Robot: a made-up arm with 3 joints.
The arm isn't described. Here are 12 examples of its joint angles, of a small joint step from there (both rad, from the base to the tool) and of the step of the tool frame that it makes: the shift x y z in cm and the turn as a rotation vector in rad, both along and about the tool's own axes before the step.
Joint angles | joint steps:
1: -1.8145 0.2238 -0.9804 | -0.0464 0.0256 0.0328
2: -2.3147 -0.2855 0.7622 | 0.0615 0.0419 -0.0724
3: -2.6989 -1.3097 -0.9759 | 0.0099 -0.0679 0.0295
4: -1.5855 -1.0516 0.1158 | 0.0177 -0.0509 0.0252
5: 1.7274 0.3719 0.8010 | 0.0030 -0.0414 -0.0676
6: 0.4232 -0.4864 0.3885 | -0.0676 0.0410 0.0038
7: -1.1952 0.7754 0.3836 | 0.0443 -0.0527 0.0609
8: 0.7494 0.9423 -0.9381 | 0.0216 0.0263 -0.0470
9: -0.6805 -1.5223 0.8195 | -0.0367 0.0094 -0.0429
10: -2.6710 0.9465 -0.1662 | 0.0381 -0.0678 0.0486
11: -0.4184 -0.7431 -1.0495 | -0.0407 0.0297 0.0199
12: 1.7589 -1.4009 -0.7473 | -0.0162 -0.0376 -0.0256
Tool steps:
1: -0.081 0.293 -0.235 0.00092 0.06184 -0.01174
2: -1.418 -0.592 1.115 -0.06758 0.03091 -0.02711
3: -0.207 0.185 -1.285 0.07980 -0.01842 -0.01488
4: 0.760 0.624 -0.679 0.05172 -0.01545 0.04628
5: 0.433 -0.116 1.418 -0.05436 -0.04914 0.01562
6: -0.612 -0.488 0.148 -0.01340 -0.01561 -0.08002
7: 1.349 0.361 -0.747 0.02339 0.00028 0.08451
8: -0.022 -0.247 1.192 -0.06272 -0.02856 0.00047
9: -0.353 -0.896 1.328 -0.06641 -0.03048 -0.03537
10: 1.176 0.449 -0.926 0.04807 -0.04615 0.05986
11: -0.059 0.281 0.290 -0.03498 0.02390 -0.00677
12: -0.245 -0.120 0.292 -0.00696 -0.04630 -0.02233
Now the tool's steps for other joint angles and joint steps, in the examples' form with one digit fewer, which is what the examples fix.
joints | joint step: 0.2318 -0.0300 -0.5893 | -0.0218 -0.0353 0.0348
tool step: -0.02 0.34 -0.88 0.0489 -0.0033 -0.0116
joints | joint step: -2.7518 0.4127 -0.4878 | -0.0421 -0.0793 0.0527
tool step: 0.10 0.71 -1.56 0.1035 -0.0166 -0.0165
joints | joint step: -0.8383 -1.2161 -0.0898 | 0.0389 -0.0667 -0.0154
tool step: 0.57 0.49 -0.20 0.0519 -0.0412 0.0350
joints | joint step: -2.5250 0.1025 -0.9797 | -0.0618 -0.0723 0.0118
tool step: -0.92 0.20 -0.63 0.0444 0.0008 -0.0750
